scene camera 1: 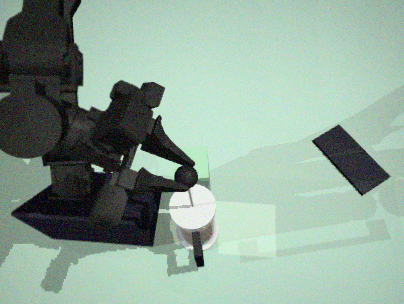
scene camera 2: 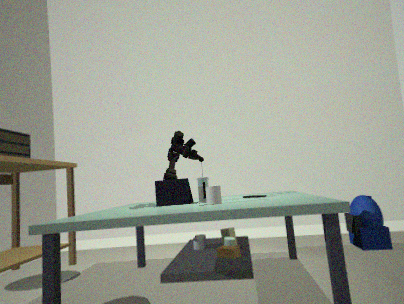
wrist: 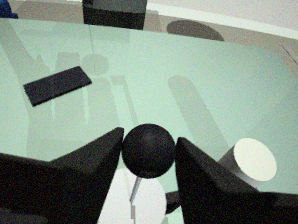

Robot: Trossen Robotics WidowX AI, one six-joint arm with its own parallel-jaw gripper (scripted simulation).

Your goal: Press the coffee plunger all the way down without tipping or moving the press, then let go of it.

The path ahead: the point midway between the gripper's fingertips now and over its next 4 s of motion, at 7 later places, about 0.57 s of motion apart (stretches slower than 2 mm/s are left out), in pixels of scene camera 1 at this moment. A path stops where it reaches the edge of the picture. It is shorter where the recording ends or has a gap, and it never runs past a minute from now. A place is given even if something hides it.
My gripper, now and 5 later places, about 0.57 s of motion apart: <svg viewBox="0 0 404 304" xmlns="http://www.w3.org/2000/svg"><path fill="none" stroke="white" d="M190 177L195 185L198 194L202 200L205 201L201 198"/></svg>
